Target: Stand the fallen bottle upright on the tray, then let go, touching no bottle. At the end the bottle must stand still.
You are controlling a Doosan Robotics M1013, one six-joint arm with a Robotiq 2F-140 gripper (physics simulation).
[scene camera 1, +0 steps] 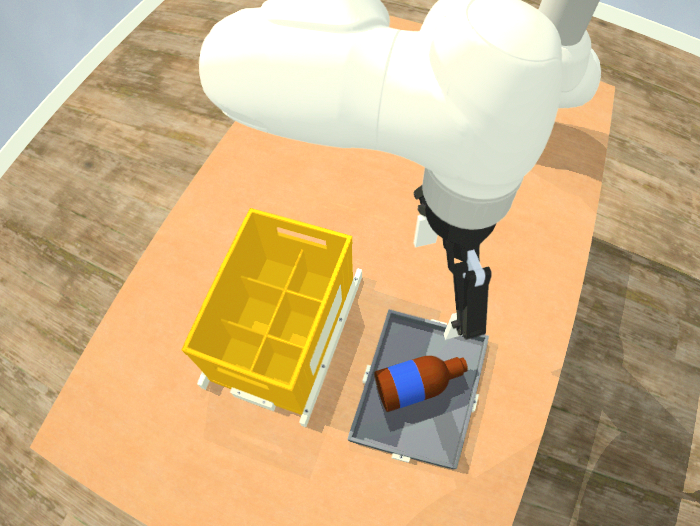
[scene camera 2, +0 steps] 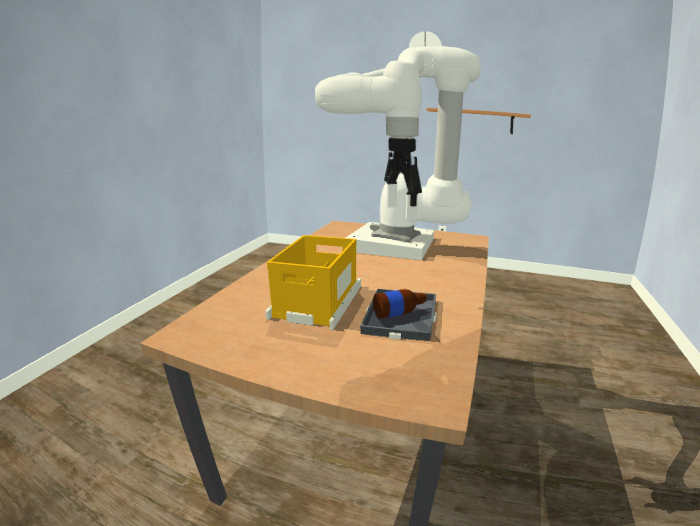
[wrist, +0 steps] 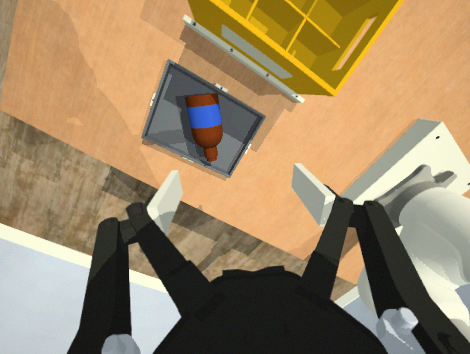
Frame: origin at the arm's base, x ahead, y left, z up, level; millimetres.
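Seen in the pictures: gripper, fingertip midpoint: (scene camera 1: 439,286) (scene camera 2: 401,212) (wrist: 237,178); arm's base, link origin: (scene camera 2: 396,235) (wrist: 406,198).
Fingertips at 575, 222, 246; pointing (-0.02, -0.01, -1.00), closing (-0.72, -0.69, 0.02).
Offsets run from my fingertips to a thing's middle, as dx, dy, dz.
The brown bottle @(+42, +29, -256) (scene camera 1: 407,383) (scene camera 2: 396,303) (wrist: 205,116) with a blue label lies on its side in the grey tray @(+52, +32, -285) (scene camera 1: 441,438) (scene camera 2: 373,329) (wrist: 167,120). In the scene camera 1 view its neck points right, towards the tray's right wall; in the wrist view it points down, towards the gripper side. My gripper (scene camera 1: 437,279) (scene camera 2: 402,201) (wrist: 237,178) is open with nothing between its white finger pads. It hangs high above the table, well above the bottle and apart from it. In the wrist view the bottle and tray show up and left of the gap between the pads.
A yellow crate @(+79, -242, -210) (scene camera 1: 282,395) (scene camera 2: 299,299) (wrist: 305,85) with dividers stands beside the tray, left of it in both scene views, and rises higher than the tray. White rails @(+59, -144, -283) (scene camera 1: 331,350) edge it. The white robot base (scene camera 2: 390,248) (wrist: 400,155) stands at the table's far end.
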